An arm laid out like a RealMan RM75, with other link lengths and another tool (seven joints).
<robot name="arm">
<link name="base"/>
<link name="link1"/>
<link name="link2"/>
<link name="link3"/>
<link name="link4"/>
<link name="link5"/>
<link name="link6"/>
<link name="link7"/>
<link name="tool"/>
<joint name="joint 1" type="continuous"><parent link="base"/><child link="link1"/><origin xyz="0.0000 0.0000 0.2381" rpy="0.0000 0.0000 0.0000"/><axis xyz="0 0 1"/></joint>
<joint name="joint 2" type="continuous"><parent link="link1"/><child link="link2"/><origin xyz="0.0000 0.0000 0.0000" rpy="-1.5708 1.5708 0.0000"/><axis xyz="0 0 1"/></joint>
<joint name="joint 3" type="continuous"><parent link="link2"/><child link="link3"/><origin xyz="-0.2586 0.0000 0.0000" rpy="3.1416 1.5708 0.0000"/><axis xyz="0 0 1"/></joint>
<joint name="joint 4" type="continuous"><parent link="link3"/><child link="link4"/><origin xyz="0.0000 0.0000 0.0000" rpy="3.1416 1.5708 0.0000"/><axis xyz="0 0 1"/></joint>
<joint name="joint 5" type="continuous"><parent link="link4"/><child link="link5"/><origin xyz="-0.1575 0.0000 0.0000" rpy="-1.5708 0.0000 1.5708"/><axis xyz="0 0 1"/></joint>
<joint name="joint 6" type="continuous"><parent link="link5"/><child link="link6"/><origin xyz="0.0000 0.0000 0.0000" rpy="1.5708 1.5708 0.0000"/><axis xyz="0 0 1"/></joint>
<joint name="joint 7" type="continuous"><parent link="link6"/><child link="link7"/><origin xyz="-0.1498 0.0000 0.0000" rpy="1.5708 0.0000 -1.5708"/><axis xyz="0 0 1"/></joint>
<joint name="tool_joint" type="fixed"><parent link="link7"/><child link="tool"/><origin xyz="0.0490 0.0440 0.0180" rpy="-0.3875 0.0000 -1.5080"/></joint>
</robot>
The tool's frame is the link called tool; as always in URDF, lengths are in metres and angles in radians. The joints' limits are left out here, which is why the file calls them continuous.
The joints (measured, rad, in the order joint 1, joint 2, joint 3, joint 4, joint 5, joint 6, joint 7), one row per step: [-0.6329 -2.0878 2.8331 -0.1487 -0.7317 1.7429 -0.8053]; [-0.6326 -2.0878 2.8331 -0.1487 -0.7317 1.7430 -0.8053]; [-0.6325 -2.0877 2.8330 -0.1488 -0.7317 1.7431 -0.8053]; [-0.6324 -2.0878 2.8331 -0.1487 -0.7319 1.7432 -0.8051]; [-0.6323 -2.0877 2.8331 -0.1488 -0.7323 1.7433 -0.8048]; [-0.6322 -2.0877 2.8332 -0.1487 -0.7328 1.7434 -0.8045]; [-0.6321 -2.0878 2.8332 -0.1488 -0.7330 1.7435 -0.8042]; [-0.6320 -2.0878 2.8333 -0.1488 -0.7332 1.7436 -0.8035]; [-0.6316 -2.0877 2.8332 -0.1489 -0.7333 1.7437 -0.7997]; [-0.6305 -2.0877 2.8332 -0.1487 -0.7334 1.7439 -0.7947]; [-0.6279 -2.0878 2.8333 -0.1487 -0.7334 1.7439 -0.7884]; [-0.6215 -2.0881 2.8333 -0.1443 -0.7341 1.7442 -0.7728]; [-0.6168 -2.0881 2.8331 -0.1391 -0.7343 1.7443 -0.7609]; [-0.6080 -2.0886 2.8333 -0.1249 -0.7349 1.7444 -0.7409]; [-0.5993 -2.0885 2.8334 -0.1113 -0.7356 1.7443 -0.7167]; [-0.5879 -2.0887 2.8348 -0.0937 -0.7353 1.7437 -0.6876]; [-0.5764 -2.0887 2.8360 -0.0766 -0.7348 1.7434 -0.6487]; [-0.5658 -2.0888 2.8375 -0.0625 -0.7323 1.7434 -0.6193]
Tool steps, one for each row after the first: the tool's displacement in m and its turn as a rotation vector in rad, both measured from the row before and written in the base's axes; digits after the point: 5 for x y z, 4 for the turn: [-0.00007 -0.00005 0.00001 0.0000 -0.0001 0.0002]; [-0.00005 0.00000 0.00005 0.0002 0.0001 0.0001]; [0.00001 -0.00004 -0.00001 0.0001 -0.0002 -0.0001]; [-0.00005 0.00002 0.00007 0.0006 0.0001 0.0001]; [-0.00001 -0.00001 0.00004 0.0005 -0.0002 0.0000]; [-0.00001 -0.00003 0.00000 0.0004 0.0000 0.0000]; [-0.00002 -0.00005 -0.00001 0.0006 0.0002 -0.0002]; [-0.00012 -0.00019 -0.00013 0.0031 0.0019 -0.0011]; [-0.00025 -0.00039 -0.00022 0.0038 0.0022 -0.0012]; [-0.00065 -0.00064 -0.00036 0.0046 0.0032 -0.0001]; [-0.00107 -0.00178 -0.00082 0.0102 0.0034 -0.0012]; [-0.00060 -0.00139 -0.00063 0.0070 0.0014 -0.0015]; [-0.00047 -0.00283 -0.00128 0.0091 -0.0026 -0.0030]; [-0.00060 -0.00282 -0.00132 0.0131 0.0006 -0.0043]; [-0.00071 -0.00379 -0.00199 0.0135 0.0008 -0.0051]; [-0.00076 -0.00416 -0.00239 0.0214 0.0063 -0.0087]; [-0.00080 -0.00377 -0.00211 0.0138 0.0047 -0.0062]
